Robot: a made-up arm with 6 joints.
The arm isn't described. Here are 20 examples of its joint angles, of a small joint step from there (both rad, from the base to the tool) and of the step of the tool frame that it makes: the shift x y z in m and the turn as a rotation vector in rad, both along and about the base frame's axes.
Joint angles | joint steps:
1: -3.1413 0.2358 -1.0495 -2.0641 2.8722 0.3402 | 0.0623 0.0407 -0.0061 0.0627 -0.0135 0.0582
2: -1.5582 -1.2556 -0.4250 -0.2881 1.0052 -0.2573 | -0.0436 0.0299 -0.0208 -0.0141 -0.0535 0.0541
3: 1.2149 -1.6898 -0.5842 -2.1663 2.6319 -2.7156 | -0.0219 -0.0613 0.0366 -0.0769 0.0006 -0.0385
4: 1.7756 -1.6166 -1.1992 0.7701 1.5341 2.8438 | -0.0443 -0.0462 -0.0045 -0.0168 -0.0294 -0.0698
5: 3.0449 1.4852 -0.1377 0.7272 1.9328 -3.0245 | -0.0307 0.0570 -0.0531 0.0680 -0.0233 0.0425
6: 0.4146 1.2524 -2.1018 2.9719 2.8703 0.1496 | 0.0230 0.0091 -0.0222 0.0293 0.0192 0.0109
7: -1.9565 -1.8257 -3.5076 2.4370 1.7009 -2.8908 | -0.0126 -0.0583 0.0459 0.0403 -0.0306 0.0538
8: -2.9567 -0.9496 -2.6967 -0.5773 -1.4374 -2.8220 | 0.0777 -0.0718 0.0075 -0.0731 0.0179 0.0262
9: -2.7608 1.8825 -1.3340 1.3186 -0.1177 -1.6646 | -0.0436 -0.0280 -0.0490 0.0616 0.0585 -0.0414
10: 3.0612 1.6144 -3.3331 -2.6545 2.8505 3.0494 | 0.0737 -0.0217 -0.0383 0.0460 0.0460 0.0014
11: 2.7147 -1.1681 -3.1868 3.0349 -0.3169 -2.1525 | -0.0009 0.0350 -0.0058 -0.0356 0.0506 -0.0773
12: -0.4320 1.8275 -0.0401 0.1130 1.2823 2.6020 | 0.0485 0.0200 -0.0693 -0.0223 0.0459 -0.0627
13: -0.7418 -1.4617 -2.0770 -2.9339 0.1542 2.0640 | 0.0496 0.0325 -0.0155 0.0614 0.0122 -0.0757
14: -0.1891 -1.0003 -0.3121 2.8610 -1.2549 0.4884 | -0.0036 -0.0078 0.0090 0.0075 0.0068 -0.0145
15: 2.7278 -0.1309 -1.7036 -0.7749 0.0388 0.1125 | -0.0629 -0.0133 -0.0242 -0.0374 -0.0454 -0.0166
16: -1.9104 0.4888 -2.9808 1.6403 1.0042 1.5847 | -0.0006 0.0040 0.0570 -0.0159 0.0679 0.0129
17: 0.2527 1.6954 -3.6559 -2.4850 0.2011 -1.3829 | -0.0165 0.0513 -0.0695 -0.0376 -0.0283 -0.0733
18: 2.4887 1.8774 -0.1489 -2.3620 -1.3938 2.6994 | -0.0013 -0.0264 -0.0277 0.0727 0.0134 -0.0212
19: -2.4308 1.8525 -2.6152 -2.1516 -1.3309 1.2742 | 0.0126 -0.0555 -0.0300 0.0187 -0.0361 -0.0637
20: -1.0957 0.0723 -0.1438 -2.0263 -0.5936 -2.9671 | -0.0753 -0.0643 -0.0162 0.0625 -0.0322 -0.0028
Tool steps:
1: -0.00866 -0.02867 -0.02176 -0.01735 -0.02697 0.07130
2: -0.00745 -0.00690 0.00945 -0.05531 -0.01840 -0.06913
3: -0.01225 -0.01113 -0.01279 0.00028 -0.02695 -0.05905
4: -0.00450 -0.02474 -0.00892 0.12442 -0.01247 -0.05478
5: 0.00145 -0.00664 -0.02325 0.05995 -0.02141 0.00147
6: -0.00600 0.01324 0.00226 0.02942 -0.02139 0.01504
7: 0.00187 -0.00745 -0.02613 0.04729 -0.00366 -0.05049
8: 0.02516 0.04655 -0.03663 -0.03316 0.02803 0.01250
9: -0.03216 -0.00745 -0.00323 -0.05797 0.04295 -0.08880
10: 0.00960 -0.04824 0.02269 -0.04347 0.10232 0.05973
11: -0.00547 0.00437 0.02176 -0.07599 0.05468 -0.06715
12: -0.00640 -0.00751 -0.02761 0.01967 -0.01915 -0.02256
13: -0.01038 -0.02531 0.01482 0.01927 -0.00617 0.04280
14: -0.00153 0.00045 -0.00299 0.00630 -0.00282 0.01024
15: 0.02401 0.01582 0.01672 0.08478 0.03616 -0.04664
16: -0.00382 -0.02786 -0.01763 0.08372 0.03309 0.03519
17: -0.00675 -0.01471 -0.01216 -0.10331 -0.01271 -0.05362
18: -0.00452 -0.00241 -0.01599 0.10235 0.02043 0.00318
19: -0.01472 -0.02280 0.04758 -0.11366 0.05775 0.05549
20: 0.00016 -0.02607 0.01712 -0.04676 -0.06223 -0.13175
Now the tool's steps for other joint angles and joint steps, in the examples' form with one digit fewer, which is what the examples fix.
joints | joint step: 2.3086 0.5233 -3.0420 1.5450 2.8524 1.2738 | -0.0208 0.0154 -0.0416 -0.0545 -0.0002 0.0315
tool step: 0.0059 0.0051 -0.0024 0.0447 -0.0244 -0.0906
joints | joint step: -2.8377 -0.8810 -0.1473 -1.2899 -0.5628 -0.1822 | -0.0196 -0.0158 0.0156 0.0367 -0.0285 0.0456
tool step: 0.0016 0.0051 0.0007 -0.0741 -0.0383 -0.0287
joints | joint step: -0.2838 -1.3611 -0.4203 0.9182 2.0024 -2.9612 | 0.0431 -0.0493 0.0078 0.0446 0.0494 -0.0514
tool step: -0.0178 0.0121 0.0028 0.0355 -0.0609 0.1238
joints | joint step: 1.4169 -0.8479 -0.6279 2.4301 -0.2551 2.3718 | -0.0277 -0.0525 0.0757 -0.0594 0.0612 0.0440
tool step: 0.0059 -0.0120 -0.0178 0.0260 -0.0173 0.0079
